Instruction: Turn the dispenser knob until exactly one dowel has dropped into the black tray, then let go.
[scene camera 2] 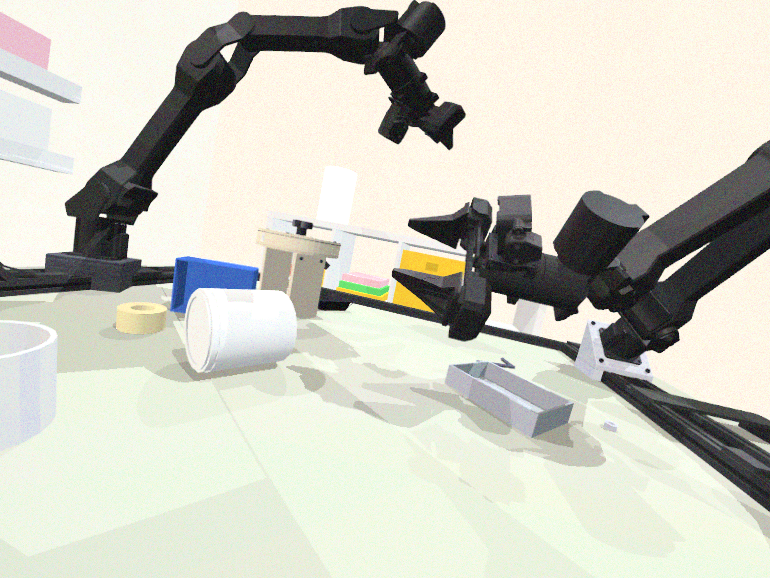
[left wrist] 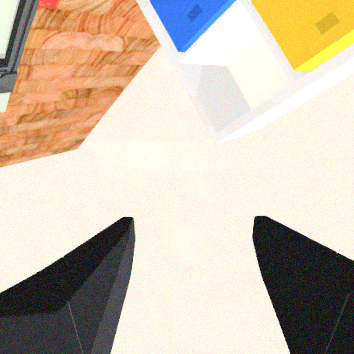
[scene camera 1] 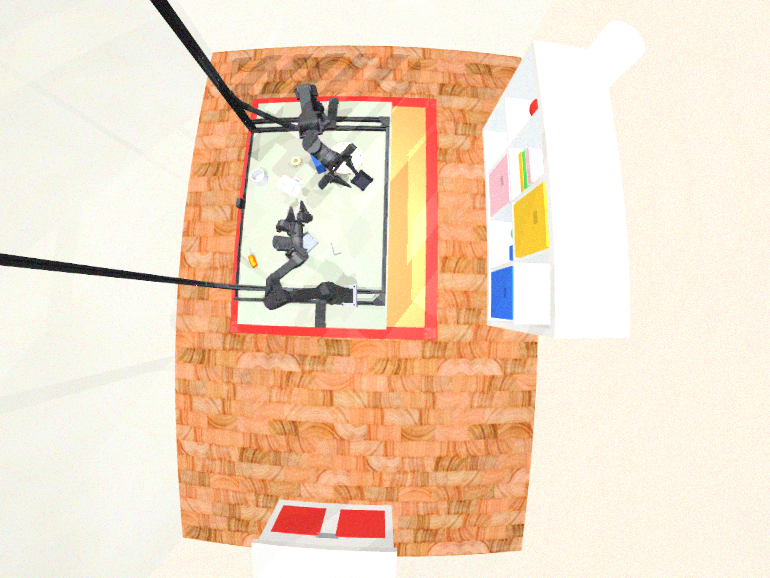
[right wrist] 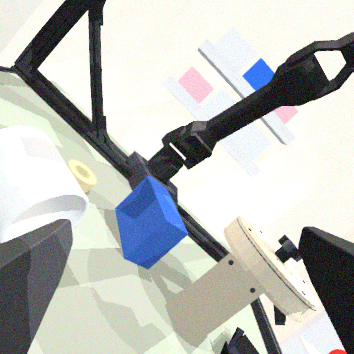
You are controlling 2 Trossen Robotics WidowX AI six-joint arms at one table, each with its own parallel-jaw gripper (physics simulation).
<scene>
My right gripper (scene camera 2: 400, 245) is open, with nothing in its grasp. Also in view: a grey tray (scene camera 2: 533, 410). A white cylinder (scene camera 2: 224, 328) sits on the table. A tape roll (scene camera 2: 135, 318) sits on the table. A blue box (scene camera 2: 191, 273) rests on the table.
</scene>
